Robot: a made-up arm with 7 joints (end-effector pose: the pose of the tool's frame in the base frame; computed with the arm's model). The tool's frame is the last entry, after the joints. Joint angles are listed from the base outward.
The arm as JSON. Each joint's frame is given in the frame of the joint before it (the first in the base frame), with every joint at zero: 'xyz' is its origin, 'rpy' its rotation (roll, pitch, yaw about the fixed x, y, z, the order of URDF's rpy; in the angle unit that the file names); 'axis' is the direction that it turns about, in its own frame. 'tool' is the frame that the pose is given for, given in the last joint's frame.
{
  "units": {
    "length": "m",
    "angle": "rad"
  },
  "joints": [
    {
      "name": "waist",
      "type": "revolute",
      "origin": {
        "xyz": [
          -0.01,
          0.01,
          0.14
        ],
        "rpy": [
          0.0,
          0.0,
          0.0
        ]
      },
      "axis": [
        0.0,
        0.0,
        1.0
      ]
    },
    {
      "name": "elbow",
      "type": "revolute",
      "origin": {
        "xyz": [
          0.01,
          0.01,
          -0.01
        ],
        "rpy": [
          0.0,
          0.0,
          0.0
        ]
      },
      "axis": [
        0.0,
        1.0,
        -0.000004
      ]
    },
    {
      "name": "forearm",
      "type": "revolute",
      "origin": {
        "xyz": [
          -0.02,
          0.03,
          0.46
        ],
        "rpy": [
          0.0,
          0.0,
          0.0
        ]
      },
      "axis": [
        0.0,
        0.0,
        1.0
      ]
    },
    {
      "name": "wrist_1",
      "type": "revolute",
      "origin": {
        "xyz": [
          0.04,
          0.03,
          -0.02
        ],
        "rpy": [
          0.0,
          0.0,
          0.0
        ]
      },
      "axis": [
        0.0,
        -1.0,
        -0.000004
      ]
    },
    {
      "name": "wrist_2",
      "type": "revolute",
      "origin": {
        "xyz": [
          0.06,
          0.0,
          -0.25
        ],
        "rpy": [
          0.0,
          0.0,
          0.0
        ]
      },
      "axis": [
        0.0,
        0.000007,
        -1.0
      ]
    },
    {
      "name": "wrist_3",
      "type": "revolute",
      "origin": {
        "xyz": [
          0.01,
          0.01,
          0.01
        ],
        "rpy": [
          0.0,
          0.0,
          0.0
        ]
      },
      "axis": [
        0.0,
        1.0,
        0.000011
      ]
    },
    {
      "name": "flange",
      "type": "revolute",
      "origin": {
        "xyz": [
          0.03,
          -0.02,
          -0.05
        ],
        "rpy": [
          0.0,
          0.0,
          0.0
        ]
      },
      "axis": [
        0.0,
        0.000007,
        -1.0
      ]
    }
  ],
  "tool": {
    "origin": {
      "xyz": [
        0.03,
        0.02,
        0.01
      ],
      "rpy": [
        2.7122,
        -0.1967,
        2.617
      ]
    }
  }
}
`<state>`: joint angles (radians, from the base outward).
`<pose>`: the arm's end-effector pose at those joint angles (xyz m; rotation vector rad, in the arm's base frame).
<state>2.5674 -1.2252 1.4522 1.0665 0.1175 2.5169 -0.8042</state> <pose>0.1097 -0.4195 0.2003 -2.1511 0.1865 -1.1234</pose>
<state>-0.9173 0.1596 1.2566 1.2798 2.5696 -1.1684 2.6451</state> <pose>0.2943 0.1219 0.4849 0.6592 -2.9261 -0.0131</pose>
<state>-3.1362 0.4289 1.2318 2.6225 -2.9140 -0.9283 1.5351</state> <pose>-0.2373 -0.2030 0.7259 1.0328 1.8536 -1.2636</pose>
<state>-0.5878 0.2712 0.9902 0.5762 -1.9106 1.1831 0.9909</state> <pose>0.2953 0.1603 0.3165 -0.5081 2.5511 -0.6881</pose>
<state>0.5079 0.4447 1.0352 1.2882 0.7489 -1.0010 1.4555</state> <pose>0.1769 0.4006 0.4800 -1.6793 -0.4326 -2.3024</pose>
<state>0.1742 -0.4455 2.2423 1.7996 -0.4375 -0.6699 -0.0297</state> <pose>-0.4959 0.1082 0.5907 -1.9497 -0.5418 2.1272</pose>
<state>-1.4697 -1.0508 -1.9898 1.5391 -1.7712 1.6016 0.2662</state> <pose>-0.3335 0.4800 0.2357 -2.5458 1.0984 -0.1544</pose>
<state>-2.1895 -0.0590 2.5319 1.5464 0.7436 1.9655 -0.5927</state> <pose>0.3068 0.1925 0.5877 0.4787 -1.9552 -1.1661</pose>
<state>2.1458 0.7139 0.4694 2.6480 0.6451 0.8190 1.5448</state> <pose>-0.4006 0.4393 0.6099 -0.2480 -1.4159 -0.5307</pose>
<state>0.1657 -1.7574 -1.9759 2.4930 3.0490 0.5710 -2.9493</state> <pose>-0.6546 -0.2160 -0.0266 0.9524 -0.9152 -0.8124</pose>
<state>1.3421 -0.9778 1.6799 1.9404 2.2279 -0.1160 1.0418</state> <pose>-0.4403 -0.3538 0.3960 -0.1191 -1.1315 -0.4569</pose>
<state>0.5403 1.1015 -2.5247 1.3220 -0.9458 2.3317 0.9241</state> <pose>0.2607 0.0484 0.5723 2.1300 -1.2596 -1.7554</pose>
